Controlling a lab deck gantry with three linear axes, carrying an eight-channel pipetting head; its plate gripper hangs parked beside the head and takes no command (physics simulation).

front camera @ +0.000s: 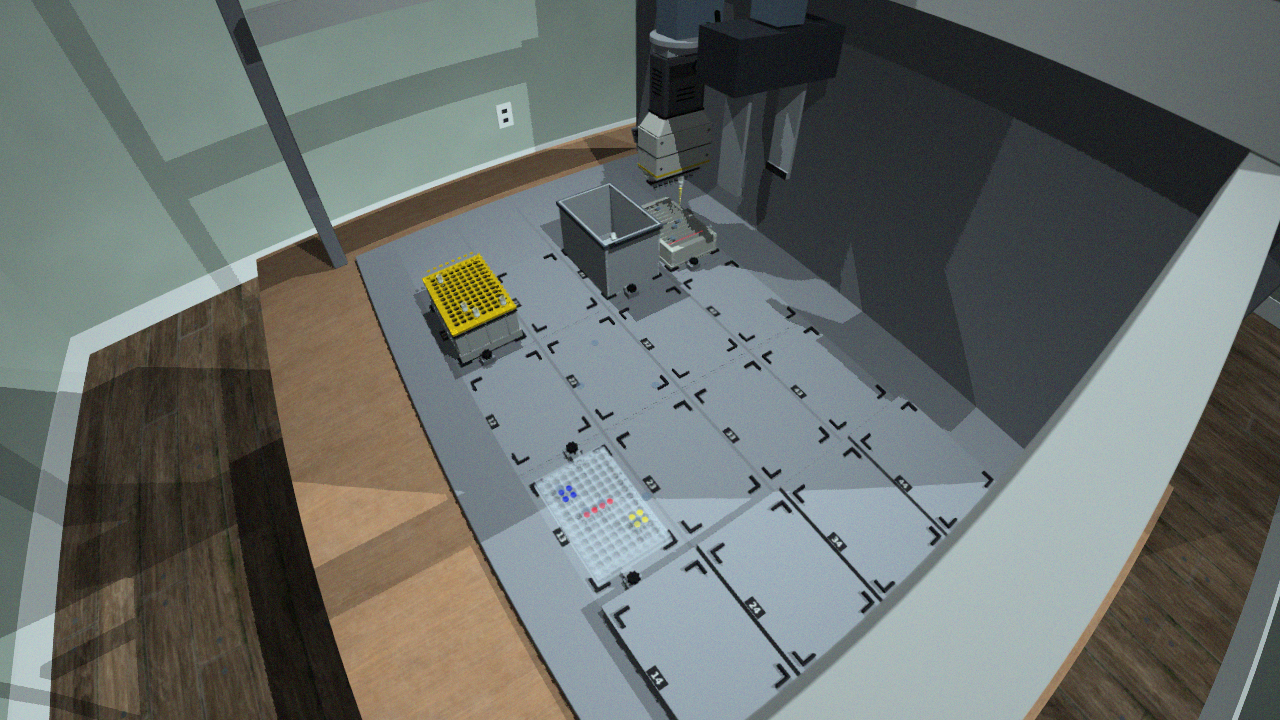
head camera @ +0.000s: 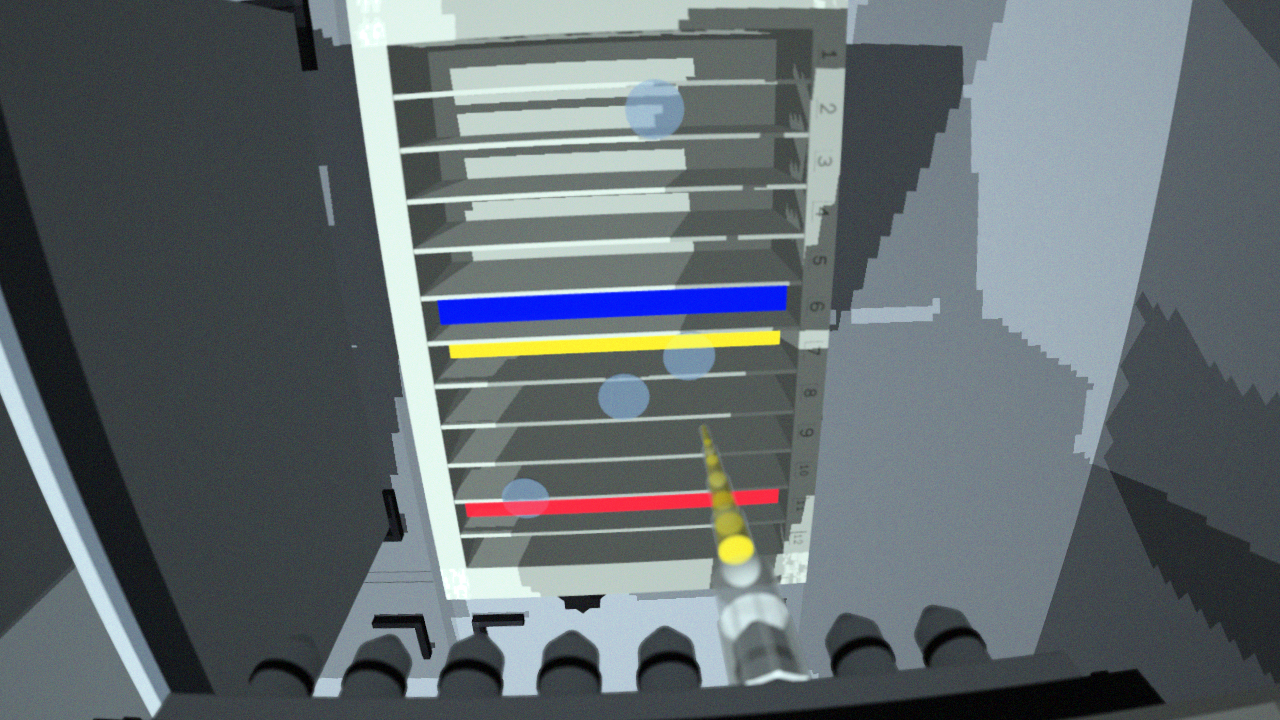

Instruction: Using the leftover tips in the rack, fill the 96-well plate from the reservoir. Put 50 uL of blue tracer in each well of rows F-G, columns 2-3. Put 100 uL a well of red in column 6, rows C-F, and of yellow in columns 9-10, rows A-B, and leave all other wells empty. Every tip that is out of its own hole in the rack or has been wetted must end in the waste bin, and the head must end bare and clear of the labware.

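The pipetting head (front camera: 675, 147) is over the reservoir (front camera: 693, 248) (head camera: 398, 268). One channel carries a clear tip (front camera: 680, 192) (head camera: 723, 501) with yellow liquid; the other nozzles are bare. The tip's exact height is unclear. Blue (head camera: 613, 305) lies in trough 6, yellow (head camera: 617, 343) in trough 7, red (head camera: 617, 503) in trough 11. In the front view, the 96-well plate (front camera: 572, 528) shows four blue, four red and four yellow wells. The tip rack (front camera: 487, 342) holds several tips. The waste bin (front camera: 626, 259) has a white piece inside. The parked plate gripper (front camera: 757, 179) is open and empty.
The bin stands directly beside the reservoir, and its dark side (head camera: 179, 268) fills the left of the head view. A tall dark wall (front camera: 895, 241) runs behind the reservoir. Black clamp knobs (front camera: 571, 447) (front camera: 632, 578) sit at the plate's ends. A grey post (front camera: 290, 152) stands beyond the rack.
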